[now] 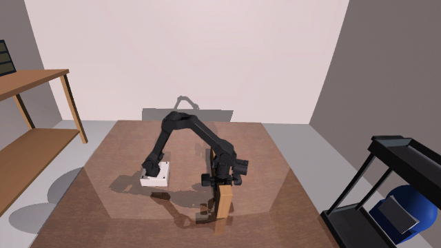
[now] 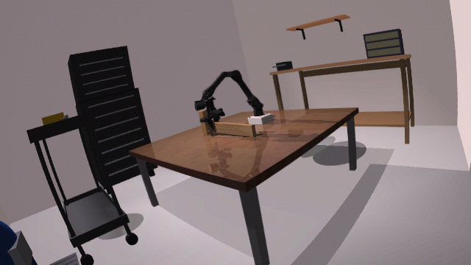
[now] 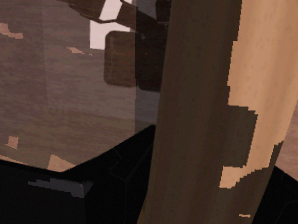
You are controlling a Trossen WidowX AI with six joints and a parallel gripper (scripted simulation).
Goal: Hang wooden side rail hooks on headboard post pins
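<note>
My gripper tip is now 20 mm short of the wooden headboard post, 100 mm to the left of it and 40 mm below it.
</note>
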